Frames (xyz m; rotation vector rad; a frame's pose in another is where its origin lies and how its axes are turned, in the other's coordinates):
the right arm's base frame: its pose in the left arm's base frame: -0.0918 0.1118 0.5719 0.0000 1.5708 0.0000
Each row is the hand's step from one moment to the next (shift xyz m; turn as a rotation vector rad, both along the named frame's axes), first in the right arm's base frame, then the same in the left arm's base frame.
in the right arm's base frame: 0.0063 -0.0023 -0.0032 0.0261 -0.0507 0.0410
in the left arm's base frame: -0.0032 -0.0023 -0.0063 0.0410 -0.0507 -0.0261
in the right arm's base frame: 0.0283 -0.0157 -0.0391 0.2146 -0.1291 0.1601
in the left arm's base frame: -0.0391 -0.0157 -0.0283 0.1601 -0.1291 -0.2146
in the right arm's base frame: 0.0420 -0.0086 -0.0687 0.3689 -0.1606 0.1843
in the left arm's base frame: -0.0687 -0.0086 -0.0420 0.1843 -0.1606 -0.3689
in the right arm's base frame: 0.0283 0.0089 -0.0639 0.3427 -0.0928 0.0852
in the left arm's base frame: -0.0639 0.0089 -0.0283 0.0852 -0.0928 -0.3427
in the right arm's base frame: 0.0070 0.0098 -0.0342 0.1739 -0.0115 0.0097
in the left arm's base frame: -0.0342 0.0098 -0.0070 0.0097 -0.0115 -0.1739
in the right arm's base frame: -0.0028 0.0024 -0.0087 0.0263 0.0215 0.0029
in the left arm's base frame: -0.0087 0.0024 0.0028 0.0029 0.0215 -0.0263
